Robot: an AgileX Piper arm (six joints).
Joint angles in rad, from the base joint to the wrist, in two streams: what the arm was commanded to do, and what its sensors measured. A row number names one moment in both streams.
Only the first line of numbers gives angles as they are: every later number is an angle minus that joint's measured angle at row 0.
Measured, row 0:
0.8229 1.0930 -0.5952 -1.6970 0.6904 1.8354
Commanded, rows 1 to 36:
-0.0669 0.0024 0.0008 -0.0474 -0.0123 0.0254
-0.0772 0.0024 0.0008 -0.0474 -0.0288 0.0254
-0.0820 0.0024 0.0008 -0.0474 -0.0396 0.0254
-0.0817 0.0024 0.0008 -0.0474 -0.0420 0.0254
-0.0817 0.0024 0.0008 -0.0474 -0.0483 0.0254
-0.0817 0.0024 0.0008 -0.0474 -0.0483 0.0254
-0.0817 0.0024 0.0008 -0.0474 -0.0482 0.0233
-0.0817 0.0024 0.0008 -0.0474 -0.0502 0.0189
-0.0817 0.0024 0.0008 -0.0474 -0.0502 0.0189
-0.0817 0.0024 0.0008 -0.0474 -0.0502 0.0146
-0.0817 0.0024 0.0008 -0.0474 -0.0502 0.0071
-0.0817 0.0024 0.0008 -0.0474 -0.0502 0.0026
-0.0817 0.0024 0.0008 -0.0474 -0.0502 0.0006
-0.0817 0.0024 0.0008 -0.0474 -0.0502 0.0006
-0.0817 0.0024 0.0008 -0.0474 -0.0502 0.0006
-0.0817 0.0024 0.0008 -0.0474 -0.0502 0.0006
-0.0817 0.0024 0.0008 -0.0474 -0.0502 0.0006
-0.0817 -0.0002 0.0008 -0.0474 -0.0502 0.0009
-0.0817 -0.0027 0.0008 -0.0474 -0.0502 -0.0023
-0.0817 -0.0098 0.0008 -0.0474 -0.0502 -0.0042
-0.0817 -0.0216 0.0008 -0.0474 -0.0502 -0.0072
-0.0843 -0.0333 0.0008 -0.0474 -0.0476 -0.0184
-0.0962 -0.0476 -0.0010 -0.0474 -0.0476 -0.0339
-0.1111 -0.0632 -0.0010 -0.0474 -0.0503 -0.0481
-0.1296 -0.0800 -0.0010 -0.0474 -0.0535 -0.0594
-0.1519 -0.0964 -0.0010 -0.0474 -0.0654 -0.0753
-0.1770 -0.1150 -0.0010 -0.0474 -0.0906 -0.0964
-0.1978 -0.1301 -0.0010 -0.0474 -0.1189 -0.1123
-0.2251 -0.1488 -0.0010 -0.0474 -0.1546 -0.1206
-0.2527 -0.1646 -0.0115 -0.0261 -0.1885 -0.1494
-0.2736 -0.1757 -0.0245 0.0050 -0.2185 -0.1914
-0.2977 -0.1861 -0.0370 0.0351 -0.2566 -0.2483
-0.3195 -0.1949 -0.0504 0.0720 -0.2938 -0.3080
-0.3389 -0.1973 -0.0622 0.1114 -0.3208 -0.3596
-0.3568 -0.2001 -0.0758 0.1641 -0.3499 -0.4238
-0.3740 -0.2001 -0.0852 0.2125 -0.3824 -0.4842
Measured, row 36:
-0.3106 -0.1787 -0.0333 0.0877 -0.2635 -0.2695
